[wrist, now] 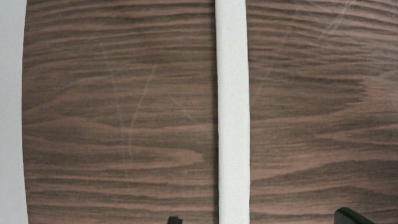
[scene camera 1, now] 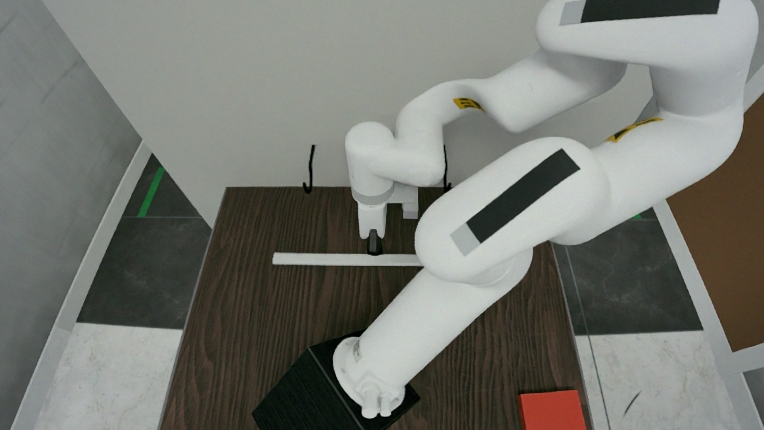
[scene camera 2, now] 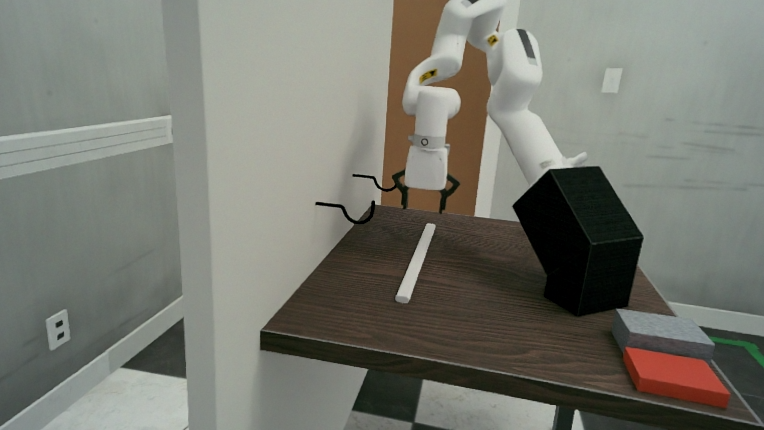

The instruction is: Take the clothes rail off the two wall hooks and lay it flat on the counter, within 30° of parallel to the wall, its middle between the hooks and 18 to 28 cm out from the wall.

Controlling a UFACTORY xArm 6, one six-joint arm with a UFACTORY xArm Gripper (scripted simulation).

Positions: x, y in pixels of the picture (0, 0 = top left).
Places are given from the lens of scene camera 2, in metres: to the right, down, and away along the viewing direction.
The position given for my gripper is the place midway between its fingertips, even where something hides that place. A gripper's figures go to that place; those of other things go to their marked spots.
my gripper (scene camera 2: 422, 210): 0.10, -0.01, 1.25
white clothes rail (scene camera 2: 404, 293): 0.05, 0.17, 1.05
grey block (scene camera 2: 677, 336): 0.52, 0.21, 0.89
red block (scene camera 2: 684, 378): 0.48, 0.26, 0.82
